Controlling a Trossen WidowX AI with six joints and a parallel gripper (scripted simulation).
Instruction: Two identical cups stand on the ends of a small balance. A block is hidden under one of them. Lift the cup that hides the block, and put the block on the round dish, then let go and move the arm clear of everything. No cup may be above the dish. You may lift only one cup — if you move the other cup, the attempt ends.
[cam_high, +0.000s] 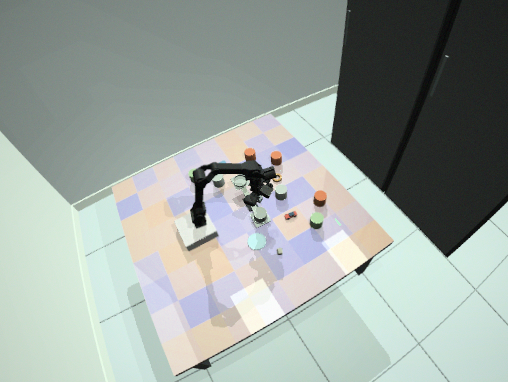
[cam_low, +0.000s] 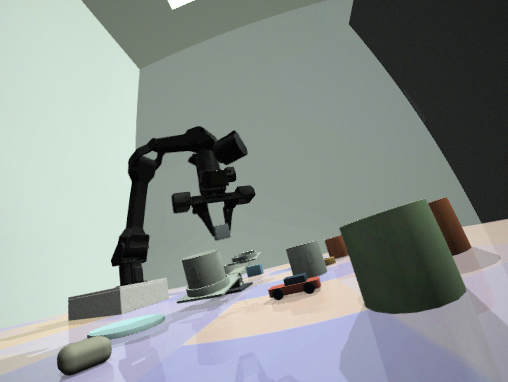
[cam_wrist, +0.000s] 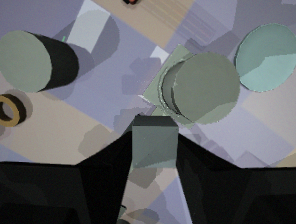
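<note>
The pale blue round dish lies 17 cm to the right of my gripper tip, 12 cm below it and 9 cm behind it. The rest, counted from my gripper tip: blue block (42 cm to the left, 11 cm below, 10 cm behind); grey capsule (27 cm to the right, 12 cm below); toy car (14 cm ahead, 11 cm below, 10 cm to the right).
</note>
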